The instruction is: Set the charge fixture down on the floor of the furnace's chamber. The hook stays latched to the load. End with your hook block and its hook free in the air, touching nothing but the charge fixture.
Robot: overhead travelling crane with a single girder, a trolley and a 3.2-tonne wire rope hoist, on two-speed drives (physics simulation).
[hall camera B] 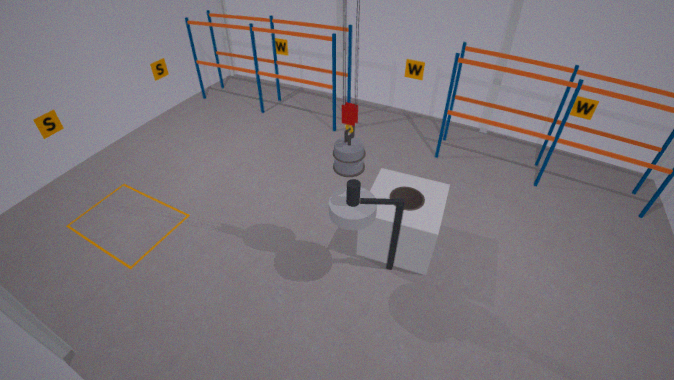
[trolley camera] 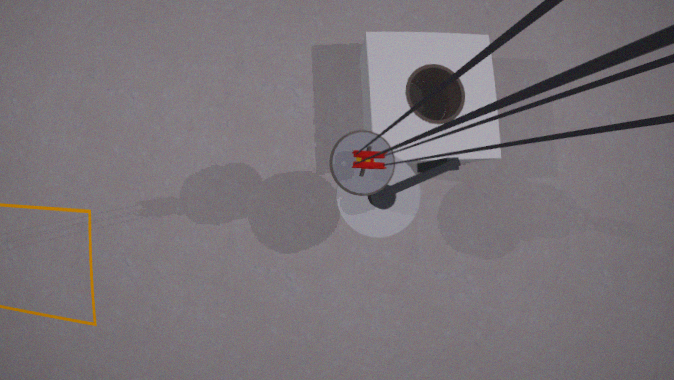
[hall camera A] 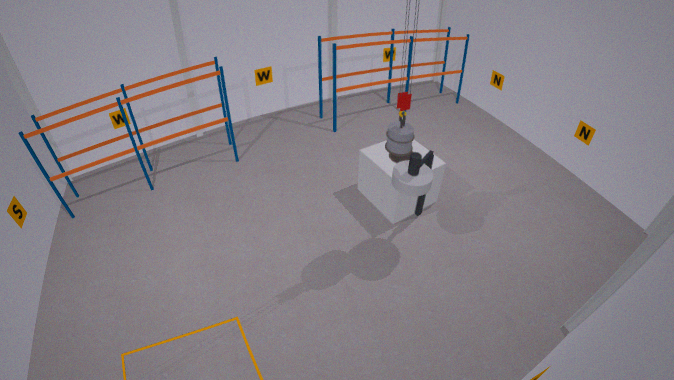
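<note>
The charge fixture (hall camera A: 399, 138) (hall camera B: 349, 159) (trolley camera: 347, 176), a grey ribbed drum, hangs upright in the air. My hook (hall camera A: 402, 116) (hall camera B: 349, 130) (trolley camera: 368, 160) is latched to it under the red hook block (hall camera A: 404, 101) (hall camera B: 349, 114) (trolley camera: 369, 165). The furnace (hall camera A: 376, 184) (hall camera B: 416, 252) (trolley camera: 392, 55) is a white block. Its round dark chamber opening (hall camera B: 407, 198) (trolley camera: 435, 97) is uncovered; the fixture hangs beside it, towards the lower left in the trolley view. The chamber floor cannot be made out.
The pale round lid (hall camera A: 406, 185) (hall camera B: 350, 218) (trolley camera: 382, 224) stands swung aside on a black arm (hall camera B: 380, 201) (trolley camera: 420, 180), partly beneath the fixture in the trolley view. Blue and orange racks (hall camera A: 334, 90) (hall camera B: 334, 82) stand along the W wall. A yellow outline (hall camera A: 180, 336) (hall camera B: 156, 200) (trolley camera: 92, 265) marks the floor.
</note>
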